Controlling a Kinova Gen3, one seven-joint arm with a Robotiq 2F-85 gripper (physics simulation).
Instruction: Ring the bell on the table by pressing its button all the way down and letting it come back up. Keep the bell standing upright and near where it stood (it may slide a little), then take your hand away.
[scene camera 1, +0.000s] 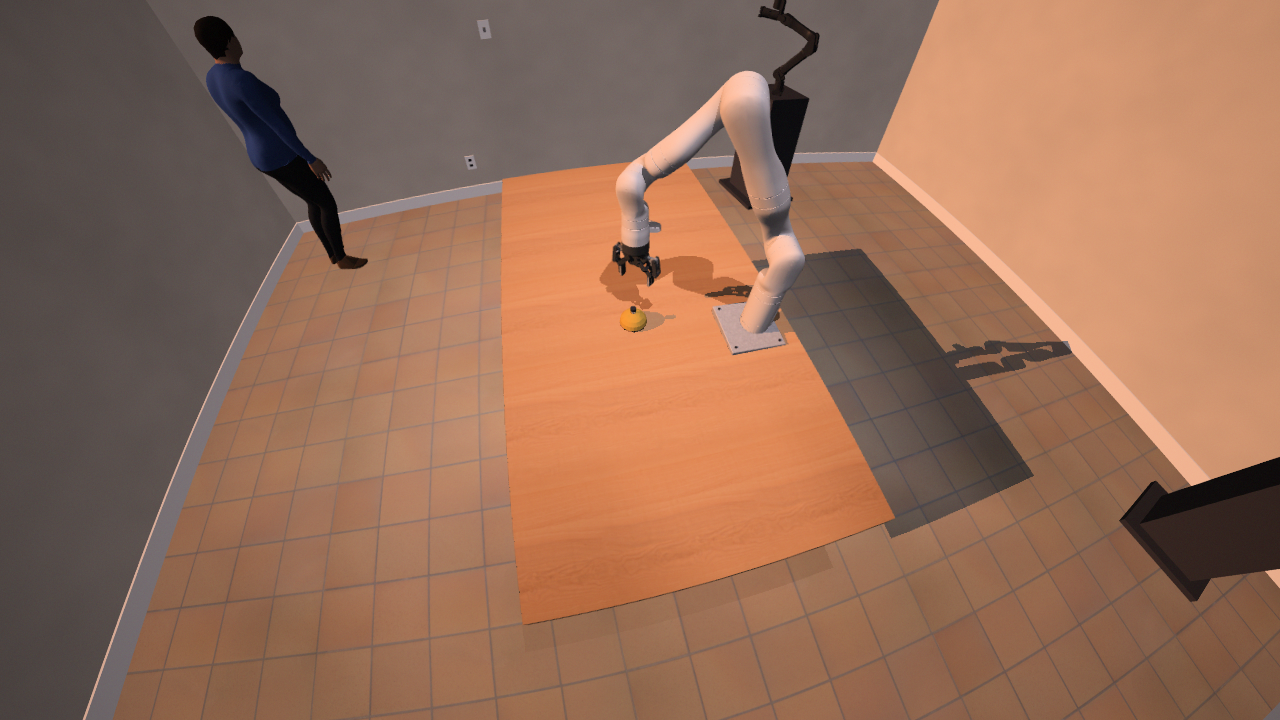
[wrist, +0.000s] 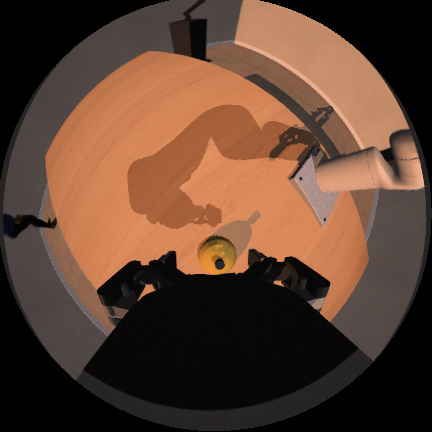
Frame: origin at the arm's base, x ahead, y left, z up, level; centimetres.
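Seen in the pictures: gripper, fingertip midpoint: (scene camera 1: 636, 279) (wrist: 211, 258); arm's base at its link origin: (scene camera 1: 754, 322) (wrist: 323, 177).
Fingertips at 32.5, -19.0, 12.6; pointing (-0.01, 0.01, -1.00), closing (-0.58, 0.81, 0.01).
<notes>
Offsets run from my fingertips to a thing's middle, as dx, dy, dz. Level surfaces: height alone.
A yellow dome-shaped bell @(+2.4, +3.6, -10.9) (scene camera 1: 632, 320) (wrist: 216, 254) with a small black button @(+2.4, +3.6, -8.1) (scene camera 1: 632, 308) (wrist: 219, 264) on top stands upright on the wooden table @(dz -14.3) (scene camera 1: 626, 447) (wrist: 115, 115). The button is raised above the dome. My gripper (scene camera 1: 637, 272) (wrist: 211, 258) is open, with nothing between its fingers. It points down and hangs above the table, clear of the bell. In the wrist view the bell shows between the two spread fingertips, a little nearer the right one, and its lower edge lies close to the dark gripper body.
The arm's grey base plate (scene camera 1: 729, 335) (wrist: 312, 192) is fixed to the table to the right of the bell. A person (scene camera 1: 259, 116) in blue stands beyond the table's left side. A black pedestal (scene camera 1: 787, 134) (wrist: 197, 40) with a dark arm stands behind the table.
</notes>
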